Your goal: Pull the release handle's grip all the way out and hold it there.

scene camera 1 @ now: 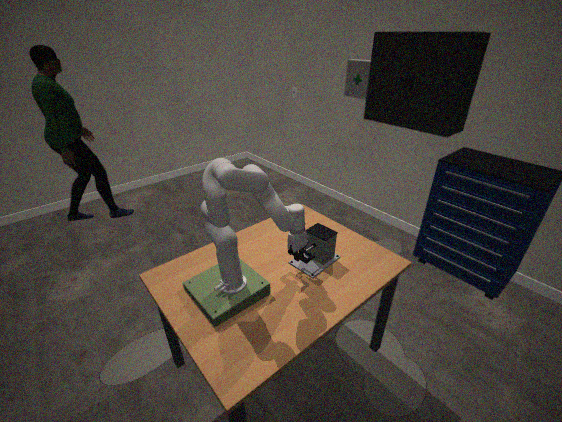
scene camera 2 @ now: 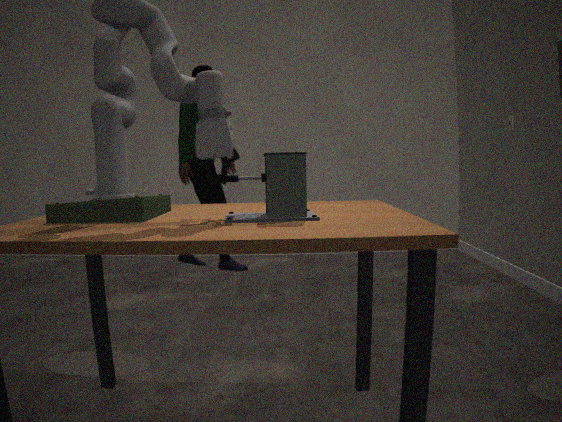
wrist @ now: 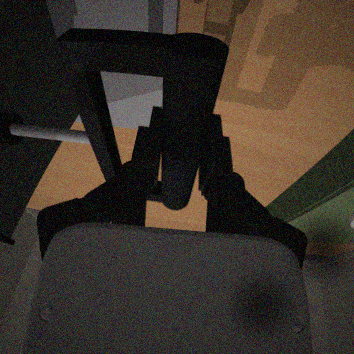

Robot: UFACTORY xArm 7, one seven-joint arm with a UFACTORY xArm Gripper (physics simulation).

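The release handle's black grip (wrist: 182,95) is a thick bar seen between the fingers in the wrist view. My gripper (wrist: 183,126) (scene camera 1: 302,254) is shut on it, one finger on each side. A thin metal rod (wrist: 47,133) (scene camera 2: 250,178) joins the handle to the grey-green box (scene camera 2: 286,185) (scene camera 1: 327,245). In the scene camera 2 view the rod is level and a length of it shows between the box and the handle. The box stands upright on a light grey base plate (scene camera 2: 245,217) (scene camera 1: 311,271). The fingertips are dark and hard to make out in the scene camera 2 view.
The arm stands on a green base block (scene camera 1: 215,300) (scene camera 2: 100,211) on the wooden table (scene camera 1: 360,255) (scene camera 2: 350,220). A person in a green top (scene camera 1: 57,110) (scene camera 2: 187,130) is beyond the table. A blue drawer cabinet (scene camera 1: 480,225) and a black wall box (scene camera 1: 425,80) are at the right.
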